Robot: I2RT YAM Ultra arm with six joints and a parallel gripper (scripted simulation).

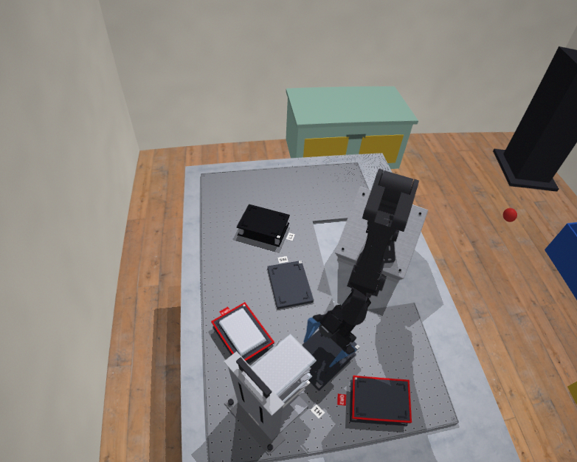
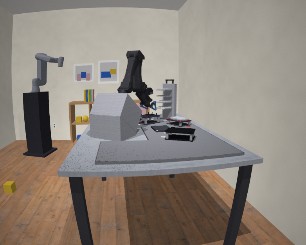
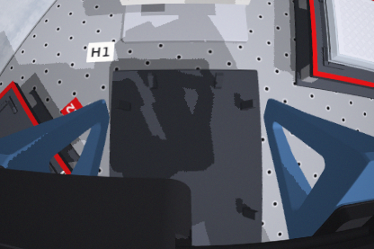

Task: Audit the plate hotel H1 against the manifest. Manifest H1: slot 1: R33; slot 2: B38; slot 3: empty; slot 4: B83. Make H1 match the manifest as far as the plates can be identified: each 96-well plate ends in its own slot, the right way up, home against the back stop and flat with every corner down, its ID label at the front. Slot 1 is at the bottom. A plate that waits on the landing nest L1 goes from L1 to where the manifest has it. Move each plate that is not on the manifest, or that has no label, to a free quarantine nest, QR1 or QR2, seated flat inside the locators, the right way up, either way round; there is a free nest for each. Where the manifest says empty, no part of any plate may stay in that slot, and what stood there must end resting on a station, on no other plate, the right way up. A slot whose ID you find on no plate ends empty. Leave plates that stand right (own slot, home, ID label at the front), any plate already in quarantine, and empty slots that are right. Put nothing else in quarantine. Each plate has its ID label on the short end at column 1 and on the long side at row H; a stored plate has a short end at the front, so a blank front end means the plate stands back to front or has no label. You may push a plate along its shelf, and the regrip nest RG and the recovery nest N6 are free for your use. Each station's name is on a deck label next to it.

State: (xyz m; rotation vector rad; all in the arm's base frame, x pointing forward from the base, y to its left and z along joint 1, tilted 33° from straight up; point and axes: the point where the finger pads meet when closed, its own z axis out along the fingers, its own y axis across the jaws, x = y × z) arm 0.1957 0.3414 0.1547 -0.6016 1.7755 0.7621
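Now: hand 100 mm short of the white 96-well plate and 100 mm to the right of it. Round my hand: H1 deck label (10 mm behind, 130 mm to the left, 110 mm below); RG label (100 mm behind, 100 mm to the right, 110 mm below); regrip nest RG (20 mm behind, 30 mm to the right, 60 mm below).
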